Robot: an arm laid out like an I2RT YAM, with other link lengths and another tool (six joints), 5 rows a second.
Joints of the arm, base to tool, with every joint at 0 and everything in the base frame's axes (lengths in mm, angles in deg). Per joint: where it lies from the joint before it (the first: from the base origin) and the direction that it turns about. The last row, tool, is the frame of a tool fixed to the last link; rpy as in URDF.
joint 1: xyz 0 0 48.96 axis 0 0 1
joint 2: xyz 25.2 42.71 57.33 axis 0 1 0
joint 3: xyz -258.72 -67.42 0 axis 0 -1 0
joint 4: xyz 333.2 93.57 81.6 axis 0 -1 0
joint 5: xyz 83.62 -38.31 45.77 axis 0 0 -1
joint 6: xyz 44.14 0 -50.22 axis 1 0 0
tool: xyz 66 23 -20 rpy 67.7 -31.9 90
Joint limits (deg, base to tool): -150..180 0..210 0..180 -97..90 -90..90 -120..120
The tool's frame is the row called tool.
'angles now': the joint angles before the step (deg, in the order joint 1, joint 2, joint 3, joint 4, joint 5, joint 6). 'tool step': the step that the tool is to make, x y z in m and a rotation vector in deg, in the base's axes. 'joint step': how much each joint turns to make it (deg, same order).
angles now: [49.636, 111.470, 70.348, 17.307, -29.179, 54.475]
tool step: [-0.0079, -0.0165, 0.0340, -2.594, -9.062, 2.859]
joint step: [-0.476, -6.974, -1.019, -7.104, 0.503, -10.491]
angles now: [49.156, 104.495, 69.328, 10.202, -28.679, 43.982]
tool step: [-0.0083, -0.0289, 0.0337, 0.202, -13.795, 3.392]
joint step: [-1.376, -8.863, -4.490, -1.253, -0.321, -12.831]
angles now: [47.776, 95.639, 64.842, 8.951, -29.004, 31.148]
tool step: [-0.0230, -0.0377, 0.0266, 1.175, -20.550, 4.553]
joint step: [-0.749, -12.261, -8.984, 3.010, -0.421, -17.467]
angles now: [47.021, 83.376, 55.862, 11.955, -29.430, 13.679]
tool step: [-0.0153, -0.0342, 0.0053, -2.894, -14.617, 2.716]
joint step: [-1.109, -9.516, -6.230, -2.788, -0.360, -15.127]
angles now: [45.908, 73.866, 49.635, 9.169, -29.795, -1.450]
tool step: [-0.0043, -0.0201, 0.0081, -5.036, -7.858, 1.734]
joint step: [-0.938, -4.550, 0.250, -8.323, 0.087, -10.963]
